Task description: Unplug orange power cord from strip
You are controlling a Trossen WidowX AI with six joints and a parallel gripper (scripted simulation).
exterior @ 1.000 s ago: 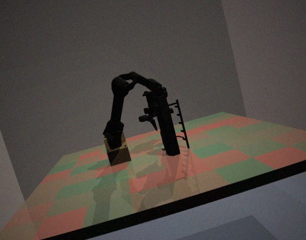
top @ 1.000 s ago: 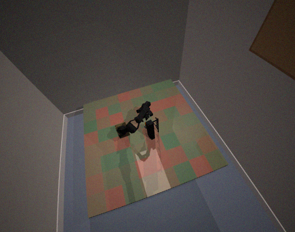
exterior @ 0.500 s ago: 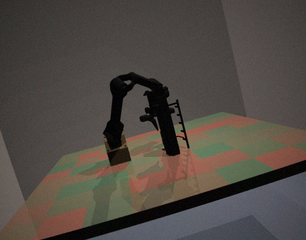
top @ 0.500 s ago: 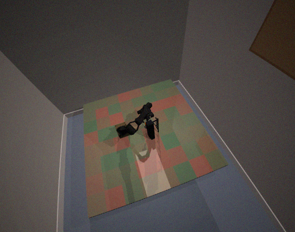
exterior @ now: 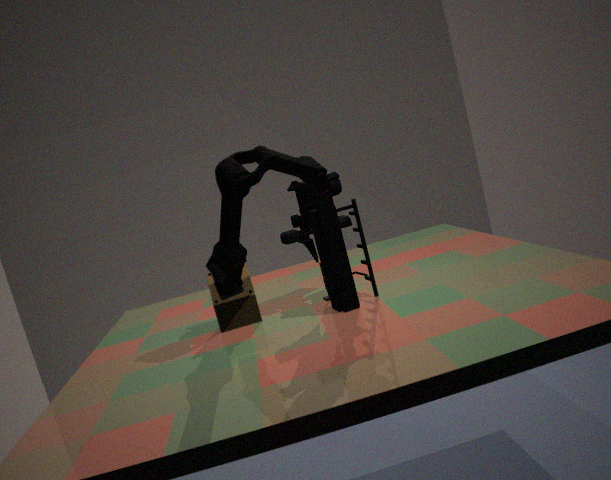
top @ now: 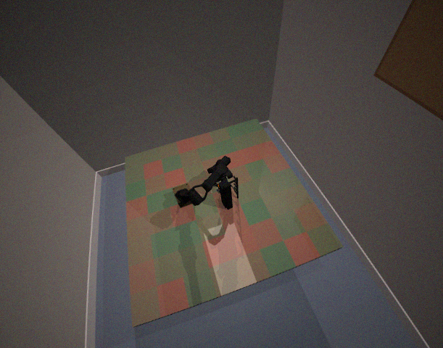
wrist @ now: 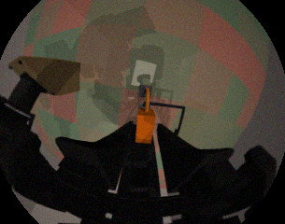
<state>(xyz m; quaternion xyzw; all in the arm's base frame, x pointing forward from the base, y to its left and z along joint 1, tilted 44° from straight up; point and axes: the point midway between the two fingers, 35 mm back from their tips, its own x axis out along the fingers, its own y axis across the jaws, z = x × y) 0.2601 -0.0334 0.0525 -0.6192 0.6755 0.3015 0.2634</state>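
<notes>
The orange plug is 3 cm to the right of my gripper tip and 1 cm below it.
</notes>
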